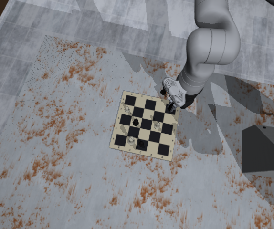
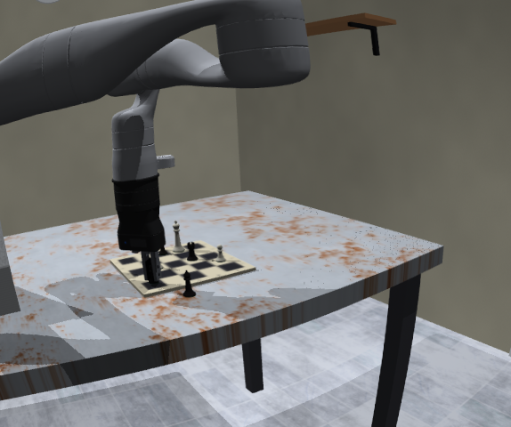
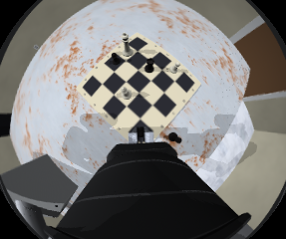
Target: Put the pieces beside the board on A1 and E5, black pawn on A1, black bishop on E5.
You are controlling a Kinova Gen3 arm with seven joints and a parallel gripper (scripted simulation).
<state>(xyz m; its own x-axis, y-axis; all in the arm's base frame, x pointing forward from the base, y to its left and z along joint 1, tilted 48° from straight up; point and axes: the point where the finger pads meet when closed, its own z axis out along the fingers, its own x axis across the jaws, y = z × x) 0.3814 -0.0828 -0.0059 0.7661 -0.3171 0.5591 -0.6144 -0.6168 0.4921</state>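
My gripper is now 4 cm short of the black bishop, 6 cm to the left of it and 1 cm above it. The rest, counted from my hand: white pawn 15 cm ahead, 6 cm to the left, 1 cm below; chessboard 7 cm ahead, 8 cm to the left, 3 cm below; white bishop 3 cm ahead, 8 cm to the left, 1 cm below.
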